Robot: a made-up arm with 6 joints.
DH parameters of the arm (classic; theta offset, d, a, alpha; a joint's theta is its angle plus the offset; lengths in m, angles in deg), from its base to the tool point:
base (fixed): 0 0.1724 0.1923 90
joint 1: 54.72 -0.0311 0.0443 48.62
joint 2: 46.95 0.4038 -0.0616 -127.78
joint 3: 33.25 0.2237 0.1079 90
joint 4: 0 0.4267 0.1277 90
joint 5: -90 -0.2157 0.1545 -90
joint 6: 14.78 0 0.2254 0
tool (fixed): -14.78 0.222 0 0
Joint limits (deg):
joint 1: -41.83..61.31
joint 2: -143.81..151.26
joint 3: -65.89..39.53
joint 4: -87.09..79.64
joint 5: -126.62..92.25
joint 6: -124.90..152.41
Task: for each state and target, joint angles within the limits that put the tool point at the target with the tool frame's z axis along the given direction. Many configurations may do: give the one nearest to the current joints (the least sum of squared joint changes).
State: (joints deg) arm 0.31 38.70 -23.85 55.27 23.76 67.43
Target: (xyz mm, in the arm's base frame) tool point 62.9 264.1 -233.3 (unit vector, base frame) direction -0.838 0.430 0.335
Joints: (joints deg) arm -29.55 56.52 -49.40 79.64 -18.98 31.85
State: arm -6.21 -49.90 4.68 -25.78 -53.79 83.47
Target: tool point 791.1 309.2 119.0 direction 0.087 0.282 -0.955
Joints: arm -0.61 -103.56 10.73 -69.95 -9.64 94.91
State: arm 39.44 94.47 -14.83 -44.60 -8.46 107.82
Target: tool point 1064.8 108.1 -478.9 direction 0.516 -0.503 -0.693
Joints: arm 7.34 128.97 -65.89 -30.01 30.14 111.91
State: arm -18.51 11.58 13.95 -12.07 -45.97 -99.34
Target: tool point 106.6 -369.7 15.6 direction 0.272 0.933 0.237
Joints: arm -39.42 4.67 -8.30 -14.89 -80.15 -88.27
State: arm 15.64 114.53 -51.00 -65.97 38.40 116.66
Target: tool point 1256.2 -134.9 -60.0 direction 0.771 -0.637 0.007
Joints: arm 42.79 119.77 -57.13 -54.45 45.41 107.51
